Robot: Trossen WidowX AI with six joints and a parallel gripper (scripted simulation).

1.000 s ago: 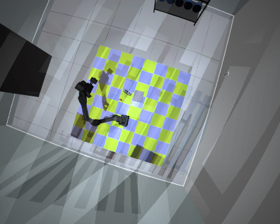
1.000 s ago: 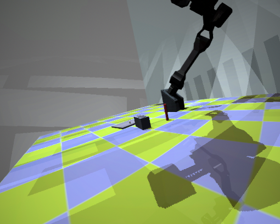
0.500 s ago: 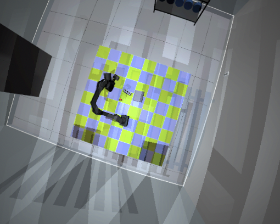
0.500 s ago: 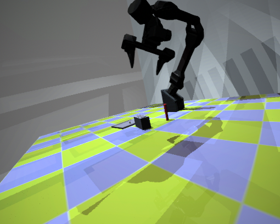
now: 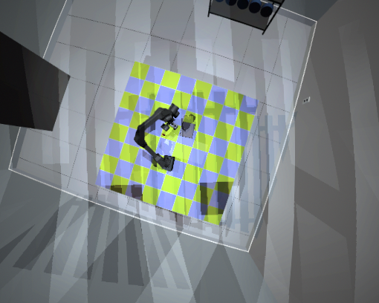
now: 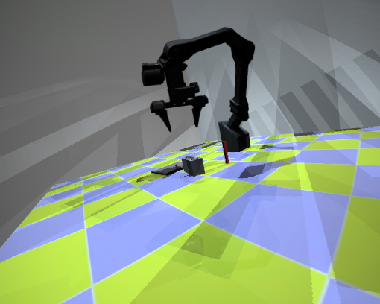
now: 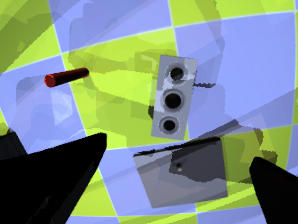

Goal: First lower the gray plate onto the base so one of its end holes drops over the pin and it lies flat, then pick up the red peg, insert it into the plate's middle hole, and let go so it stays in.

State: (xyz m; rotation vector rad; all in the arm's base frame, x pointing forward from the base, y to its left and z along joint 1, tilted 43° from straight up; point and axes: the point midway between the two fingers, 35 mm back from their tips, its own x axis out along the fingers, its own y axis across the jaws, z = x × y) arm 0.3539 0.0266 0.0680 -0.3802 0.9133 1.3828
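The gray plate is 110 mm below my gripper tip and 10 mm to the left of it. From my gripper tip the other things lie so: red peg: 120 mm behind, 110 mm below, 60 mm to the left; then dark base: 140 mm below, 130 mm to the right, 10 mm behind.
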